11 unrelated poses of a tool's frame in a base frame.
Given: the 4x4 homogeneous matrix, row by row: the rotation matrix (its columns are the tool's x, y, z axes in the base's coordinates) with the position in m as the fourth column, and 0 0 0 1 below. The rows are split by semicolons.
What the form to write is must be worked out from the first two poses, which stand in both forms.
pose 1, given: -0.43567, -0.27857, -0.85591, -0.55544; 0.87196, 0.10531, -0.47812, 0.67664; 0.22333, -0.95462, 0.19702, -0.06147; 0, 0, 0, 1
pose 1, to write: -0.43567, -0.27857, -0.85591, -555.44; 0.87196, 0.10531, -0.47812, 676.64; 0.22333, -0.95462, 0.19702, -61.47; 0, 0, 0, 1
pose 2, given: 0.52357, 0.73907, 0.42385, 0.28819; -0.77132, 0.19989, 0.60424, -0.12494; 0.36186, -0.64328, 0.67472, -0.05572; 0, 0, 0, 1
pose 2, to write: 0.52357, 0.73907, 0.42385, 288.19; -0.77132, 0.19989, 0.60424, -124.94; 0.36186, -0.64328, 0.67472, -55.72; 0, 0, 0, 1
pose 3, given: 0.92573, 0.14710, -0.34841, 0.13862; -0.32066, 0.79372, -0.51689, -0.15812; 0.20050, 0.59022, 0.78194, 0.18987; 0, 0, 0, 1
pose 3, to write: 0.92573, 0.14710, -0.34841, 138.62; -0.32066, 0.79372, -0.51689, -158.12; 0.20050, 0.59022, 0.78194, 189.87; 0, 0, 0, 1
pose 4, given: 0.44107, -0.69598, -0.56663, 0.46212; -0.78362, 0.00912, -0.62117, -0.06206; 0.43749, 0.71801, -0.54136, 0.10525; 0, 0, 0, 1
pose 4, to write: 0.44107, -0.69598, -0.56663, 462.12; -0.78362, 0.00912, -0.62117, -62.06; 0.43749, 0.71801, -0.54136, 105.25; 0, 0, 0, 1
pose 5, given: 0.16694, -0.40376, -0.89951, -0.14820; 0.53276, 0.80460, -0.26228, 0.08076; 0.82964, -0.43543, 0.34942, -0.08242; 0, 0, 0, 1
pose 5, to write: 0.16694, -0.40376, -0.89951, -148.20; 0.53276, 0.80460, -0.26228, 80.76; 0.82964, -0.43543, 0.34942, -82.42; 0, 0, 0, 1
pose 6, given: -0.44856, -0.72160, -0.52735, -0.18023; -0.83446, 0.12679, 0.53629, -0.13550; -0.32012, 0.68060, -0.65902, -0.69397; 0, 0, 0, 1
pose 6, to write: -0.44856, -0.72160, -0.52735, -180.23; -0.83446, 0.12679, 0.53629, -135.50; -0.32012, 0.68060, -0.65902, -693.97; 0, 0, 0, 1
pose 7, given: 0.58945, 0.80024, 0.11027, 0.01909; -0.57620, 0.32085, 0.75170, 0.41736; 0.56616, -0.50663, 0.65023, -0.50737; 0, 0, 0, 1
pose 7, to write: 0.58945, 0.80024, 0.11027, 19.09; -0.57620, 0.32085, 0.75170, 417.36; 0.56616, -0.50663, 0.65023, -507.37; 0, 0, 0, 1
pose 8, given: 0.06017, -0.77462, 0.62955, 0.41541; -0.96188, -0.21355, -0.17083, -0.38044; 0.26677, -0.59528, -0.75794, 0.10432; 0, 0, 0, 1
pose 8, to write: 0.06017, -0.77462, 0.62955, 415.41; -0.96188, -0.21355, -0.17083, -380.44; 0.26677, -0.59528, -0.75794, 104.32; 0, 0, 0, 1
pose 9, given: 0.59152, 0.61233, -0.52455, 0.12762; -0.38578, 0.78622, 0.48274, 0.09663; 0.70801, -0.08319, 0.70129, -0.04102; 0, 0, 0, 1
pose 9, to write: 0.59152, 0.61233, -0.52455, 127.62; -0.38578, 0.78622, 0.48274, 96.63; 0.70801, -0.08319, 0.70129, -41.02; 0, 0, 0, 1
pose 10, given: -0.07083, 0.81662, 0.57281, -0.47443; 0.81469, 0.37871, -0.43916, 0.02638; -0.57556, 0.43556, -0.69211, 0.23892; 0, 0, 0, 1
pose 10, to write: -0.07083, 0.81662, 0.57281, -474.43; 0.81469, 0.37871, -0.43916, 26.38; -0.57556, 0.43556, -0.69211, 238.92; 0, 0, 0, 1
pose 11, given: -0.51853, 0.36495, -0.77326, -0.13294; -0.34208, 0.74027, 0.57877, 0.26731; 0.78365, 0.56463, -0.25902, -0.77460; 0, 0, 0, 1
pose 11, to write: -0.51853, 0.36495, -0.77326, -132.94; -0.34208, 0.74027, 0.57877, 267.31; 0.78365, 0.56463, -0.25902, -774.60; 0, 0, 0, 1
